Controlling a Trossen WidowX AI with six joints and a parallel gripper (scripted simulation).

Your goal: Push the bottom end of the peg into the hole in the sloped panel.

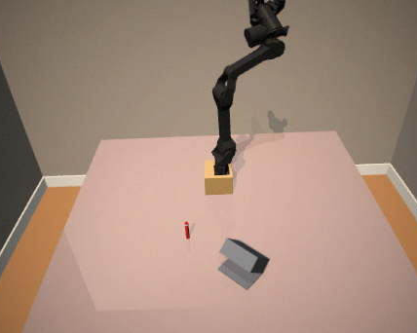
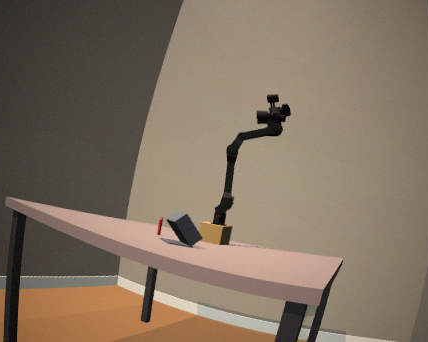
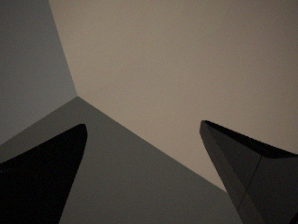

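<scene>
Right now my gripper tip is 73 cm above the red peg, 46 cm short of it and 28 cm to the left of it. From my gripper tip the other things lie so: flat foot plate: 78 cm below, 63 cm ahead, 10 cm to the right; then sloped panel: 72 cm below, 61 cm ahead, 9 cm to the right.
</scene>
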